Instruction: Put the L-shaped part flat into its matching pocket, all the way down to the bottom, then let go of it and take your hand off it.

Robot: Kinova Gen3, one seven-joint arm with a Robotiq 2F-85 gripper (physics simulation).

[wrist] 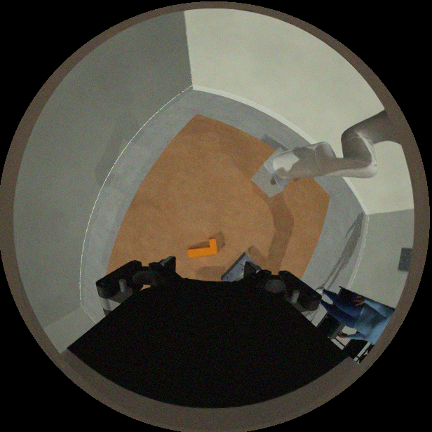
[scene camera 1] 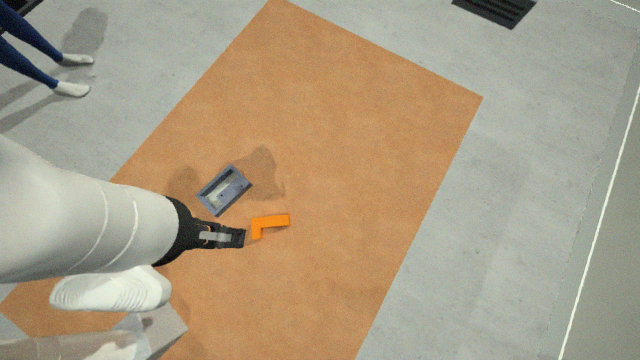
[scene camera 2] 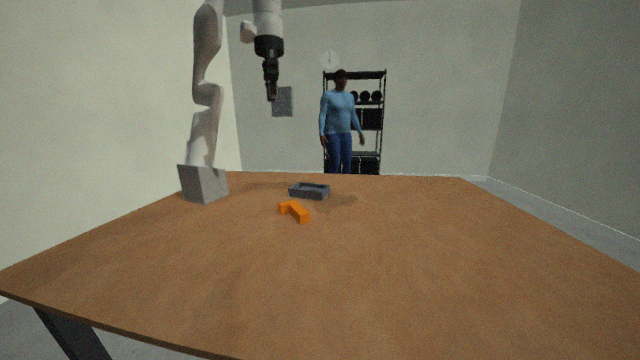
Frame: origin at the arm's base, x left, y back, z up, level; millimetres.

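Seen in the pictures: gripper, fingertip midpoint: point(scene camera 1: 208, 234) point(scene camera 2: 272, 99); arm's base, origin of the base link: point(scene camera 1: 117, 354) point(scene camera 2: 200, 166).
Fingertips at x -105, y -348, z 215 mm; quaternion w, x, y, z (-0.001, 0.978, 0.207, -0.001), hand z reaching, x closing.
Note:
Offsets run from my fingertips to a thing's top centre. Level surfaces: height alone.
The orange L-shaped part @[dx -15, dy -45, dz -313 mm] point(scene camera 1: 270, 221) point(scene camera 2: 297, 212) point(wrist: 202, 251) lies flat on the table, beside the blue-grey block with the pocket and apart from it. The block @[dx +170, dy -67, dz -306 mm] point(scene camera 1: 233, 191) point(scene camera 2: 309, 194) point(wrist: 233, 271) sits flat on the table; its pocket shows a pale floor in scene camera 1, and my finger hides part of the block in the wrist view. My gripper point(scene camera 1: 243, 238) point(scene camera 2: 271, 99) point(wrist: 209, 267) is open and empty. It points down and hangs high above the table, as scene camera 2 shows.
The brown table top @[dz -343 mm] point(scene camera 1: 350, 150) point(scene camera 2: 400, 280) point(wrist: 165, 210) bears the part, the block and the grey arm base point(scene camera 1: 167, 330) point(scene camera 2: 202, 185) point(wrist: 267, 181). A person point(scene camera 2: 339, 112) point(wrist: 367, 317) stands beyond the table near a black shelf rack point(scene camera 2: 384, 100).

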